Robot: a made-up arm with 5 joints. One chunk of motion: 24 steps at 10 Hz.
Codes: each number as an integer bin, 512 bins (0 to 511) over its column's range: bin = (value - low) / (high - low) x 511, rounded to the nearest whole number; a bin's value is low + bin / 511 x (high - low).
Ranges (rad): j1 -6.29..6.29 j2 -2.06..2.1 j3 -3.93..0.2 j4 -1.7..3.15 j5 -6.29..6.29
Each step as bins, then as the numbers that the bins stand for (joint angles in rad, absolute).
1 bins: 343 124 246 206 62
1 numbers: 2.1541 -1.0505 -1.9418 0.2552 -4.7637
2 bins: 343 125 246 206 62
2 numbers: 2.1541 -1.0424 -1.9418 0.2552 -4.7637
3 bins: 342 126 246 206 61
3 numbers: 2.1295 -1.0342 -1.9418 0.2552 -4.7883
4 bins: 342 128 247 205 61
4 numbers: 2.1295 -1.0180 -1.9337 0.2457 -4.7883
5 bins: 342 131 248 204 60
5 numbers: 2.1295 -0.9935 -1.9256 0.2362 -4.8129
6 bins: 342 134 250 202 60
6 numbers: 2.1295 -0.9691 -1.9095 0.2172 -4.8129
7 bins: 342 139 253 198 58
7 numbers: 2.1295 -0.9284 -1.8852 0.1793 -4.8621
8 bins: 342 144 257 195 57
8 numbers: 2.1295 -0.8877 -1.8529 0.1508 -4.8868
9 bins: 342 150 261 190 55
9 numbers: 2.1295 -0.8389 -1.8205 0.1033 -4.9360
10 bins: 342 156 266 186 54
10 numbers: 2.1295 -0.7900 -1.7801 0.0654 -4.9606
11 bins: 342 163 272 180 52
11 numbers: 2.1295 -0.7330 -1.7316 0.0084 -5.0098
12 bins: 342 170 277 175 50
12 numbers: 2.1295 -0.6760 -1.6912 -0.0390 -5.0591
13 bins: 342 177 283 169 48
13 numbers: 2.1295 -0.6191 -1.6427 -0.0960 -5.1083
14 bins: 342 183 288 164 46
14 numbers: 2.1295 -0.5702 -1.6023 -0.1434 -5.1576
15 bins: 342 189 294 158 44
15 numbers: 2.1295 -0.5214 -1.5538 -0.2004 -5.2068
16 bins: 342 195 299 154 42
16 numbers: 2.1295 -0.4725 -1.5134 -0.2384 -5.2560
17 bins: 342 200 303 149 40
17 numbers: 2.1295 -0.4318 -1.4811 -0.2858 -5.3053
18 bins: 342 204 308 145 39
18 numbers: 2.1295 -0.3993 -1.4407 -0.3238 -5.3299
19 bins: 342 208 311 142 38
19 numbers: 2.1295 -0.3667 -1.4164 -0.3523 -5.3545
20 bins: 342 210 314 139 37
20 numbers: 2.1295 -0.3504 -1.3922 -0.3807 -5.3791
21 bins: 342 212 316 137 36
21 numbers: 2.1295 -0.3341 -1.3760 -0.3997 -5.4037
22 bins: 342 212 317 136 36
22 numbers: 2.1295 -0.3341 -1.3679 -0.4092 -5.4037
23 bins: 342 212 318 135 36
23 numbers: 2.1295 -0.3341 -1.3599 -0.4187 -5.4037
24 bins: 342 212 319 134 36
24 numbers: 2.1295 -0.3341 -1.3518 -0.4282 -5.4037
